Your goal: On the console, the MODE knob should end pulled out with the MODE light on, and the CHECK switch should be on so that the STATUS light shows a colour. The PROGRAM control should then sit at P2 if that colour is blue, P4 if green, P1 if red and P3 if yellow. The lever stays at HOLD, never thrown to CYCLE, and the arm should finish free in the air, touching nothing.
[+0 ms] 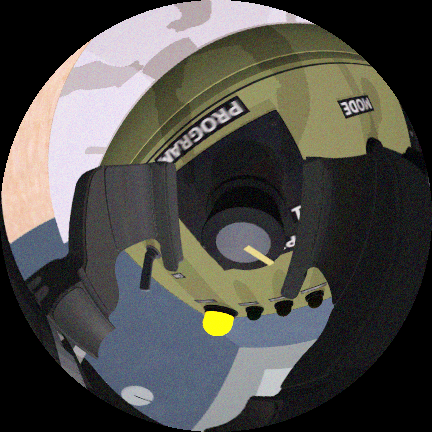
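Observation:
The console (350, 80) fills the upper part. The PROGRAM knob (243, 241) stands on its black plate (272, 145); its yellow pointer aims to the lower right, on the side of the partly hidden P1 and P2 labels, exact position unclear. My gripper (232, 222) is partly open, one finger on each side of the knob, with a visible gap at the left; contact at the right cannot be told. The CHECK switch (148, 267) tilts down toward the lights. The STATUS light (218, 323) glows yellow. The MODE label (356, 106) shows; the MODE knob is mostly hidden behind the right finger. The lever does not show.
Three small dark lamps (254, 313) (284, 307) (315, 299) stand along the console edge beside the STATUS light. A pale patterned surface (110, 110) lies behind the console. A round grey disc (137, 395) lies on the blue surface (165, 350) below.

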